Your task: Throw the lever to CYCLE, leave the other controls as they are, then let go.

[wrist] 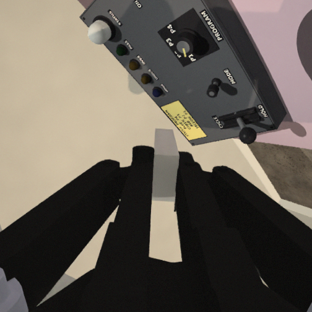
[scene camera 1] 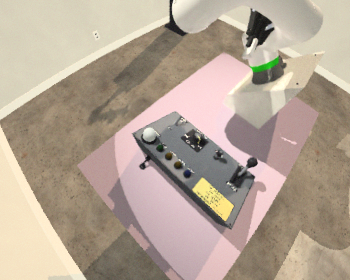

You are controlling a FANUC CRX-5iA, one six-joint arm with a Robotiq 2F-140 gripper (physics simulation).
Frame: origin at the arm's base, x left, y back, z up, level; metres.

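Seen in the pictures: gripper, between the fingertips: point(scene camera 1: 246, 57); arm's base, origin of its link: point(scene camera 1: 267, 77).
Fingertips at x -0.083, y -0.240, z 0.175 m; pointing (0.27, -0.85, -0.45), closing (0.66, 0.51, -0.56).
Observation:
Pixels of each thing's top centre, then the offset from my fingertips to it. "pt": a spot on its surface instead. Level surfaces: height alone.
- lever, centre of its top: point(scene camera 1: 247, 169) dx +0.268, dy -0.219, dz -0.228 m
- grey control panel, height of its surface: dz -0.250 m
- PROGRAM knob, centre of its top: point(scene camera 1: 197, 135) dx +0.028, dy -0.241, dz -0.244 m
- MODE switch, centre of its top: point(scene camera 1: 219, 153) dx +0.148, dy -0.242, dz -0.236 m
- white STATUS lamp, a spot on its surface: point(scene camera 1: 149, 135) pt dx -0.087, dy -0.403, dz -0.179 m
- yellow label, a spot on its surface: point(scene camera 1: 213, 199) pt dx +0.239, dy -0.402, dz -0.221 m
- small black-tipped part, a spot on its surface: point(scene camera 1: 144, 163) pt dx -0.070, dy -0.479, dz -0.343 m
- pink table, height of its surface: dz -0.370 m
The lever point(scene camera 1: 243, 171) point(wrist: 244, 127) has a black ball knob and stands in a slot at one end of the grey control panel point(scene camera 1: 200, 165) point(wrist: 192, 102). The slot is marked CYCLE at one end and HOLD at the other. In the wrist view the knob leans toward the HOLD side. My gripper point(scene camera 1: 248, 50) point(wrist: 162, 145) is shut and empty. It is up beside the robot's base in the scene view, well apart from the lever and the panel. The inner finger faces are partly hidden.
The panel also bears a PROGRAM knob point(scene camera 1: 197, 138) point(wrist: 184, 46), a MODE switch point(scene camera 1: 218, 154) point(wrist: 213, 89), a white STATUS lamp point(scene camera 1: 149, 135) point(wrist: 99, 32), several small coloured lamps and a yellow label point(scene camera 1: 213, 199) point(wrist: 183, 120). A small black-tipped part point(scene camera 1: 144, 163) sticks out from its side. The panel stands on a pink table point(scene camera 1: 165, 220).

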